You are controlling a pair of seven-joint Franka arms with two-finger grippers.
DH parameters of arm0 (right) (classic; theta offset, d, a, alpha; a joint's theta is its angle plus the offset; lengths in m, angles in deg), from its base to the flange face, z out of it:
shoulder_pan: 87.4 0.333 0 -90
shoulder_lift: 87.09 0 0 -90
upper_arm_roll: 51.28 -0.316 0.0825 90
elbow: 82.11 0 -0.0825 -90
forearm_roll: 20.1 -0.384 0 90
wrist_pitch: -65.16 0 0.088 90
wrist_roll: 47.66 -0.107 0 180
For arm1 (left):
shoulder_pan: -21.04 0.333 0 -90
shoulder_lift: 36.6 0 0 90
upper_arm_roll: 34.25 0.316 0.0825 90
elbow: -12.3 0 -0.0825 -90
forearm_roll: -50.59 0.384 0 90
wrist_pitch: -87.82 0 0.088 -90
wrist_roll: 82.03 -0.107 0 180
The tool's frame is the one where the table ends.
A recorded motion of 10 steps. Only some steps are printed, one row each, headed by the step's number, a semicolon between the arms.
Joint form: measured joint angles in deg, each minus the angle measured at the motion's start. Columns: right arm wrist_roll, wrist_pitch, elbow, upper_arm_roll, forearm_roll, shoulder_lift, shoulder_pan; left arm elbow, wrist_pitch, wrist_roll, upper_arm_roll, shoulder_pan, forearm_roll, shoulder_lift.
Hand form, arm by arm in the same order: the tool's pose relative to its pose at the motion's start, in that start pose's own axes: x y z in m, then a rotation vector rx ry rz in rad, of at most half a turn. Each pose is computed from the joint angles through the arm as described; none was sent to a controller.
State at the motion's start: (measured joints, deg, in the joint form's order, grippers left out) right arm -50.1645 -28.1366 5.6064 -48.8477 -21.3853 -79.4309 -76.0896; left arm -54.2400 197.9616 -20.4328 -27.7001 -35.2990 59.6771 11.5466
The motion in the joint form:
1: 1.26 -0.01 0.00 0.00 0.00 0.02 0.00; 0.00 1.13 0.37 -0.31 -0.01 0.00 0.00
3: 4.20 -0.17 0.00 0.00 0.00 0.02 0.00; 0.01 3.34 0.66 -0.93 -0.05 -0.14 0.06
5: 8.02 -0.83 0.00 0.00 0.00 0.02 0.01; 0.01 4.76 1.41 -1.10 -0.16 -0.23 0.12
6: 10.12 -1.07 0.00 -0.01 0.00 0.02 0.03; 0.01 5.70 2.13 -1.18 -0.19 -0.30 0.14
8: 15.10 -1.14 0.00 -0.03 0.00 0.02 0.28; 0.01 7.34 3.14 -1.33 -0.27 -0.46 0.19
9: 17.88 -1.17 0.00 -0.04 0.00 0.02 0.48; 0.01 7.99 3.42 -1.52 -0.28 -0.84 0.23
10: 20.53 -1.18 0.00 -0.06 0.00 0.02 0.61; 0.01 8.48 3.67 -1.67 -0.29 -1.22 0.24
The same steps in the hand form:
1: 0.0001 0.0000 0.0002 0.0000 -0.0002 -0.0220; -0.0016 0.0035 -0.0022 -0.0199 0.0064 -0.0025
3: 0.0004 0.0000 -0.0001 0.0000 0.0026 -0.0733; -0.0053 0.0105 -0.0060 -0.0593 0.0162 -0.0001
5: 0.0016 -0.0002 -0.0011 -0.0004 0.0141 -0.1401; -0.0069 0.0144 -0.0082 -0.0829 0.0240 -0.0098
6: 0.0021 -0.0005 -0.0014 -0.0008 0.0183 -0.1773; -0.0072 0.0165 -0.0097 -0.0986 0.0290 -0.0215
8: 0.0020 -0.0033 -0.0015 -0.0018 0.0194 -0.2689; -0.0082 0.0203 -0.0124 -0.1263 0.0368 -0.0371
9: 0.0020 -0.0055 -0.0015 -0.0024 0.0199 -0.3211; -0.0098 0.0224 -0.0133 -0.1401 0.0338 -0.0423
10: 0.0019 -0.0071 -0.0015 -0.0029 0.0199 -0.3700; -0.0110 0.0241 -0.0144 -0.1516 0.0302 -0.0476

